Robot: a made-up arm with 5 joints.
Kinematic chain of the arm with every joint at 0, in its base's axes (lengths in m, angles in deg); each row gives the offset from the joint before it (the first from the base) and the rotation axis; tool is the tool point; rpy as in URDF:
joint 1: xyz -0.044 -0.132 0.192 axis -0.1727 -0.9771 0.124
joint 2: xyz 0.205 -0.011 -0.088 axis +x
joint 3: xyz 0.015 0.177 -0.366 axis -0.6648 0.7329 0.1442
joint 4: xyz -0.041 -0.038 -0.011 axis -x
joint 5: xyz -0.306 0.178 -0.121 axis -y
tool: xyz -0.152 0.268 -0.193 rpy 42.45 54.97 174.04
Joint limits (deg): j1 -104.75..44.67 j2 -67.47..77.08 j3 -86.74..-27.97 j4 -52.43..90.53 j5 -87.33..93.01
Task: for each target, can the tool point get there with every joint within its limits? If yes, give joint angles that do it. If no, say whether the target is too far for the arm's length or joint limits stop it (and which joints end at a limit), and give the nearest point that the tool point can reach.
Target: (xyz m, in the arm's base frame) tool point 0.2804 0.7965 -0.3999
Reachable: yes | joints -5.78 40.23 -54.52 66.39 50.50
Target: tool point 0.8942 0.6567 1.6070
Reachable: no: too far | nearest point 0.4292 0.5268 0.7850 | short by 0.953 m
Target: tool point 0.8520 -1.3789 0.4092
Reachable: no: too far | nearest point 0.6961 -1.0181 0.0907 | short by 0.506 m
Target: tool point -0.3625 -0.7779 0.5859
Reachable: no: joint limits stop it (at a limit: joint 1, joint 2, joint 3, joint 4) | nearest point -0.8346 -0.8767 0.4035 | short by 0.516 m
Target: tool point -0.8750 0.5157 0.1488
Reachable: yes | joints -80.77 -30.49 -47.99 -9.16 -7.58
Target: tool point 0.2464 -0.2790 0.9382
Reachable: no: joint limits stop it (at a limit: joint 2, joint 3, joint 4) | nearest point 0.2064 0.0409 0.6756 | short by 0.416 m
